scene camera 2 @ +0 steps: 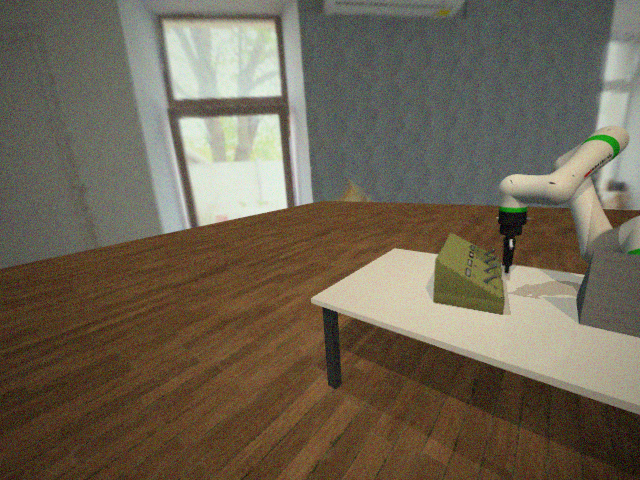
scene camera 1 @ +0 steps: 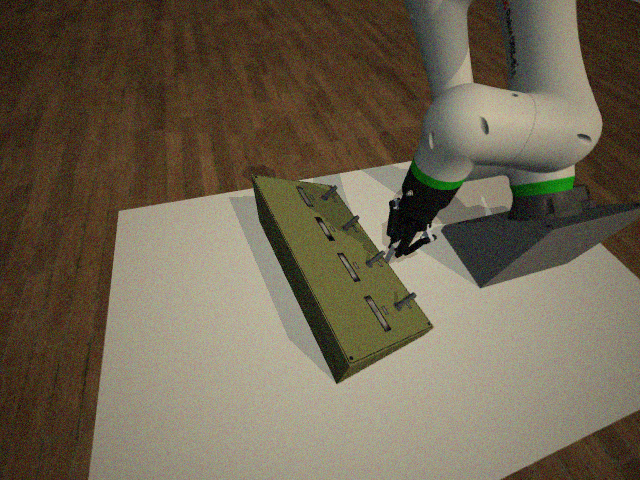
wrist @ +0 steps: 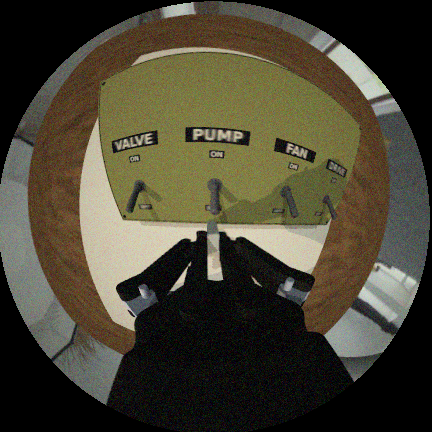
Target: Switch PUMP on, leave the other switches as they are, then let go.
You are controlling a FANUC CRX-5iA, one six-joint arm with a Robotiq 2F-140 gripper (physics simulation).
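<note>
The olive sloped switch box carries four toggle levers. In the wrist view, the PUMP lever points down toward OFF. The VALVE lever, FAN lever and DRIVE lever also lean down, away from their ON labels. My gripper is shut and empty. Its tips are just below the PUMP lever's end in the wrist view, beside the box's low edge. Whether they touch the lever is too small to tell.
The box stands on a white table. The arm's grey wedge-shaped base stands on the gripper's side of the box. The FAN and DRIVE levers stand to one side of PUMP, VALVE to the other.
</note>
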